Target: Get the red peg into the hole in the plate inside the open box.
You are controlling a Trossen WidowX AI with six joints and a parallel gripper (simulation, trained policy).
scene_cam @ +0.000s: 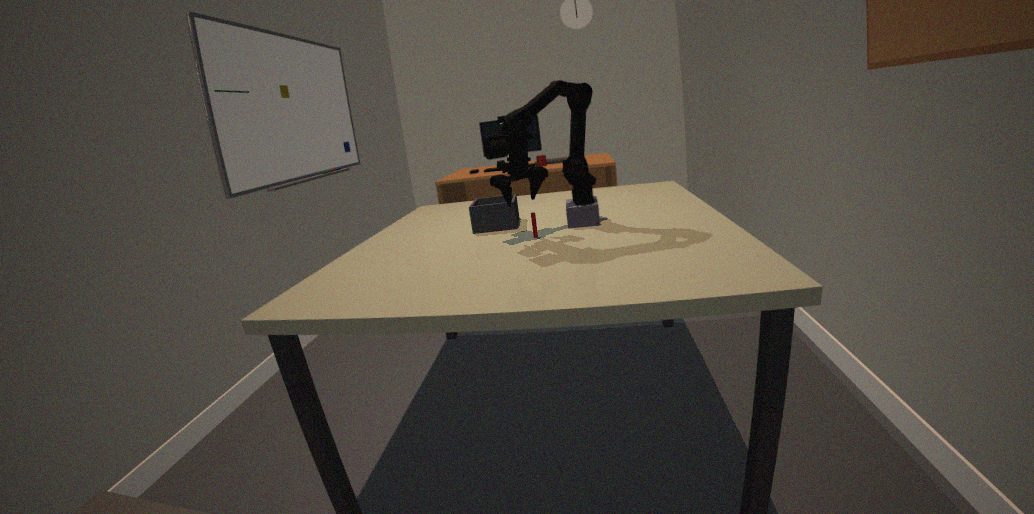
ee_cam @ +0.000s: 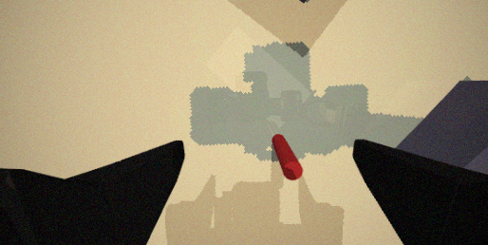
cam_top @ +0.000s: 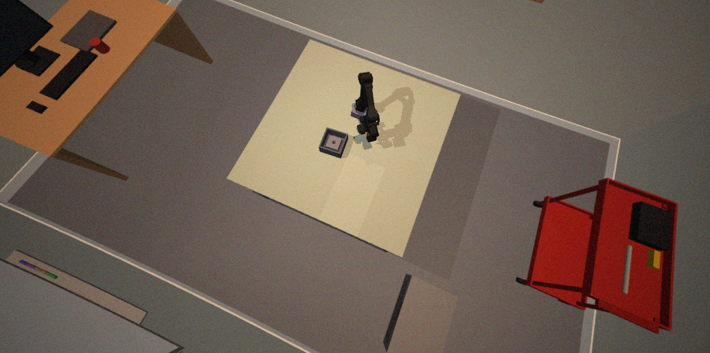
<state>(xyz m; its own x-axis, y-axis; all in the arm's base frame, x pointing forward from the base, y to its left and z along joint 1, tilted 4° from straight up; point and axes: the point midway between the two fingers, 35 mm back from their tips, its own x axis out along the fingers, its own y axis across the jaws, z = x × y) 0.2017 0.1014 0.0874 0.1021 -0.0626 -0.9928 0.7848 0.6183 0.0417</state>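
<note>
Right now my gripper tip is 8 cm above the red peg, 3 cm past it and 1 cm to the right of it. Round my gripper tip: dark box (20 cm to the right, 11 cm ahead, 9 cm below); then grey plate (20 cm to the right, 11 cm ahead, 7 cm below).
</note>
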